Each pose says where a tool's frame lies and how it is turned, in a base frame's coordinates. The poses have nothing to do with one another.
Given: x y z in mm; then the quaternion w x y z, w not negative.
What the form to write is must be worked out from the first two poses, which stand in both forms.
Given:
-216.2, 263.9, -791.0, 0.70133, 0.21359, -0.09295, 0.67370
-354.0, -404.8, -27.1, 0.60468, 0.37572, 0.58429, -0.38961
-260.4, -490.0, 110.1, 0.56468, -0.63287, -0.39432, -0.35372
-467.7, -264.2, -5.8, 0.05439, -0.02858, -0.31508, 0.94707
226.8, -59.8, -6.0, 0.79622, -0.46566, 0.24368, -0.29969
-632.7, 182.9, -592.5, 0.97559, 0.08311, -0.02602, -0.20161
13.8, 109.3, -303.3, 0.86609, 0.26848, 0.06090, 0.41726
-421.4, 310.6, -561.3, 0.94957, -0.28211, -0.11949, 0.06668
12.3, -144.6, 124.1, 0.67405, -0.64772, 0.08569, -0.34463
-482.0, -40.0, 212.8, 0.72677, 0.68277, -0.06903, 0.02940
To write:
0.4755, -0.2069, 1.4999, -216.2, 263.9, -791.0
0.8693, 1.3519, -0.9015, -354.0, -404.8, -27.1
-1.4888, -0.9276, -0.8321, -260.4, -490.0, 110.1
-0.0868, -0.9570, 2.8765, -467.7, -264.2, -5.8
-1.0002, 0.5234, -0.6437, 226.8, -59.8, -6.0
0.1676, -0.0525, -0.4065, -632.7, 182.9, -592.5
0.5623, 0.1275, 0.8739, 13.8, 109.3, -303.3
-0.5739, -0.2431, 0.1356, -421.4, 310.6, -561.3
-1.4575, 0.1928, -0.7755, 12.3, -144.6, 124.1
1.5053, -0.1522, 0.0648, -482.0, -40.0, 212.8

